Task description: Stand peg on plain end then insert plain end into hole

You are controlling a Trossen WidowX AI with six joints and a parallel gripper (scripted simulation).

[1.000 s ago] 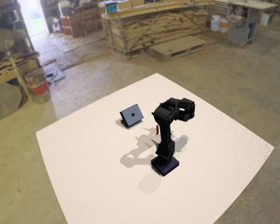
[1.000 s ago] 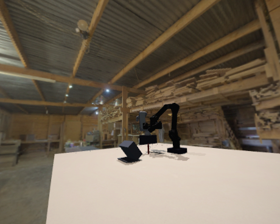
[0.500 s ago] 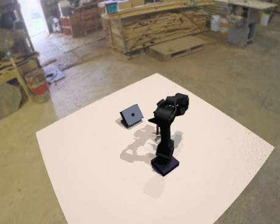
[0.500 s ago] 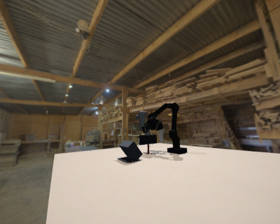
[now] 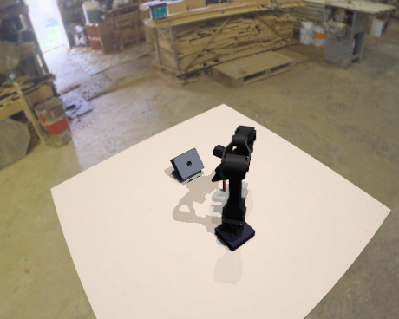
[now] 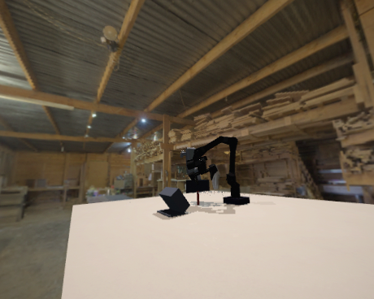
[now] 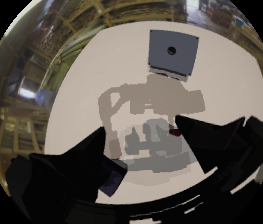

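Right now the peg is 50 mm to the right of my gripper tip and 80 mm below it. The rest, counted from my gripper tip: sloped panel: 220 mm ahead, 20 mm to the right, 70 mm below.
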